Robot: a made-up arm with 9 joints. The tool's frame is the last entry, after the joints.
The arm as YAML. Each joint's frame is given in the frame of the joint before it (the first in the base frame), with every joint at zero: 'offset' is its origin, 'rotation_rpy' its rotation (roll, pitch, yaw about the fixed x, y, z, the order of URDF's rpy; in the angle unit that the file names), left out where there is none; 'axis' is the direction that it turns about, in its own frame. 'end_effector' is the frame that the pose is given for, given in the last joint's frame.
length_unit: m
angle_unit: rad
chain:
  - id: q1
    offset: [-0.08, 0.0, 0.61]
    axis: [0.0, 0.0, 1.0]
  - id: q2
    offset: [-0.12, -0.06, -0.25]
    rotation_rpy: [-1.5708, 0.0, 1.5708]
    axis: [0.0, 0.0, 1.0]
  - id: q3
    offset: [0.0, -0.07, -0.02]
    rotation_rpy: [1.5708, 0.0, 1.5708]
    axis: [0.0, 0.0, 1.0]
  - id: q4
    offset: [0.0, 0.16, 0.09]
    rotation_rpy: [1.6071, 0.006, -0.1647]
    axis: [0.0, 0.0, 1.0]
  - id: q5
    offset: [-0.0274, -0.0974, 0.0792]
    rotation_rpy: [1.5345, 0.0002, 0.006]
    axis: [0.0, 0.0, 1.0]
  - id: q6
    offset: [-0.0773, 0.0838, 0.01]
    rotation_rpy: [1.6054, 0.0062, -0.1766]
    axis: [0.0, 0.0, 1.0]
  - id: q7
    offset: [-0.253, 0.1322, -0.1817]
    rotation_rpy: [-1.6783, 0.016, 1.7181]
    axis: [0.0, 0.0, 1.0]
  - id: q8
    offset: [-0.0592, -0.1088, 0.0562]
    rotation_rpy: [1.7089, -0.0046, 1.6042]
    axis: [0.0, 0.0, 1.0]
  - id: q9
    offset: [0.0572, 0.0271, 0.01]
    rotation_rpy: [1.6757, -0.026, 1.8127]
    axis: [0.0, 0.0, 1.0]
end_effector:
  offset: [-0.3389, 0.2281, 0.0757]
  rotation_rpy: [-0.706, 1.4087, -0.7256]
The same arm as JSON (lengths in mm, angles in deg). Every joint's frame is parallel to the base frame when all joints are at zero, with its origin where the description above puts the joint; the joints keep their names.
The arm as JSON. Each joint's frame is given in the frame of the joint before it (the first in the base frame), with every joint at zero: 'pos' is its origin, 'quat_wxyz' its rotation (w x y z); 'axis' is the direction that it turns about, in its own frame. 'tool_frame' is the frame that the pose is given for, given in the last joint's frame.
{"length_unit": "mm", "angle_unit": "deg", "joints": [
  {"joint": "q1", "pos": [-80.0, 0.0, 610.0], "quat_wxyz": [1.0, 0.0, 0.0, 0.0], "axis": [0.0, 0.0, 1.0]},
  {"joint": "q2", "pos": [-120.0, -60.0, -250.0], "quat_wxyz": [1.0, 0.0, 0.0, 0.0], "axis": [-1.0, 0.0, 0.0]},
  {"joint": "q3", "pos": [20.0, 0.0, 70.0], "quat_wxyz": [1.0, 0.0, 0.0, 0.0], "axis": [0.0, 1.0, 0.0]},
  {"joint": "q4", "pos": [-160.0, 90.0, 0.0], "quat_wxyz": [1.0, 0.0, 0.0, 0.0], "axis": [0.985776, -0.036299, 0.164096]},
  {"joint": "q5", "pos": [70.0, -100.0, 40.0], "quat_wxyz": [1.0, 0.0, 0.0, 0.0], "axis": [0.0, -1.0, 0.0]},
  {"joint": "q6", "pos": [70.0, -10.0, 90.0], "quat_wxyz": [1.0, 0.0, 0.0, 0.0], "axis": [-0.999328, 0.034601, 0.0121]},
  {"joint": "q7", "pos": [180.0, -140.0, 250.0], "quat_wxyz": [1.0, 0.0, 0.0, 0.0], "axis": [0.123998, 0.137697, 0.982682]},
  {"joint": "q8", "pos": [-100.0, 70.0, 60.0], "quat_wxyz": [1.0, 0.0, 0.0, 0.0], "axis": [0.0, -1.0, 0.0001]},
  {"joint": "q9", "pos": [60.1, -10.0, 20.0], "quat_wxyz": [1.0, 0.0, 0.0, 0.0], "axis": [0.986893, 0.104699, 0.122799]}
], "tool_frame": {"pos": [140.0, -210.1, -330.0], "quat_wxyz": [0.000023, 0.000025, 0.000011, 1.0]}}

